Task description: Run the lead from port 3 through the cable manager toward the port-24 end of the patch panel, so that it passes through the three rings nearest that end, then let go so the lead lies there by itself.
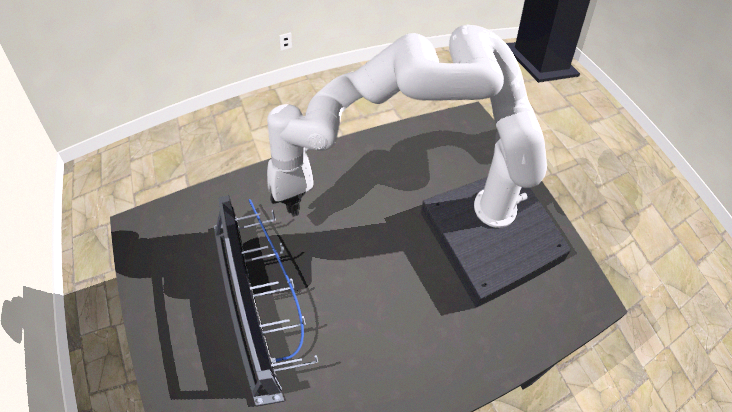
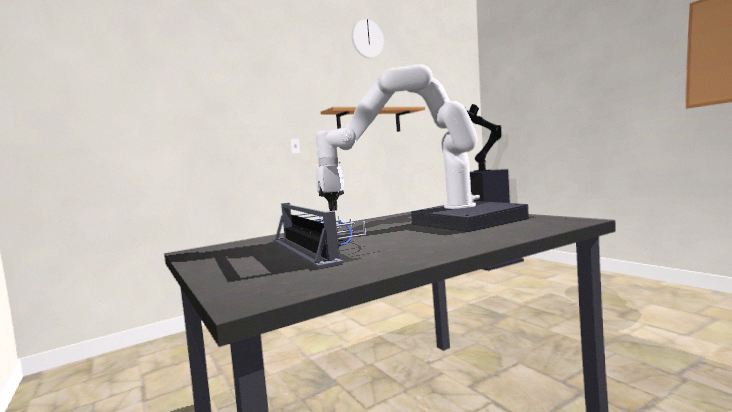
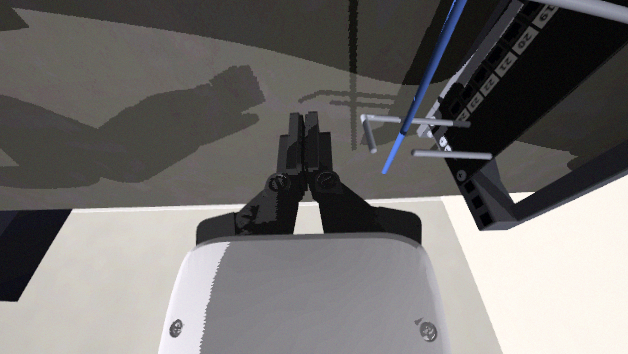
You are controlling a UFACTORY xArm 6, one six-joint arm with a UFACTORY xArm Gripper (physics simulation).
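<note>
The blue lead (image 1: pixel 298 301) (image 2: pixel 350 232) (image 3: pixel 430 75) curves out from the low-numbered end of the black patch panel (image 1: pixel 247 291) (image 3: pixel 560 65) and runs along the rings. Its free end sticks out past the end ring (image 1: pixel 266 221) (image 3: pixel 435 122) by port 24, where it crosses the lower bar, inside the upright tip. It also crosses the second ring (image 1: pixel 263 255) and the third ring (image 1: pixel 271 291), close to the third's tip; whether it is inside there is hard to tell. My gripper (image 1: pixel 293 210) (image 2: pixel 332 208) (image 3: pixel 306 128) is shut and empty, beside the end ring on its open side, apart from the lead.
The panel's grey metal frame stands on the dark table (image 1: pixel 379 327) (image 2: pixel 461 255). Two more rings stick out toward the port-3 end. The arm's dark base block (image 1: pixel 512 261) (image 2: pixel 461 221) is at the other side of the table.
</note>
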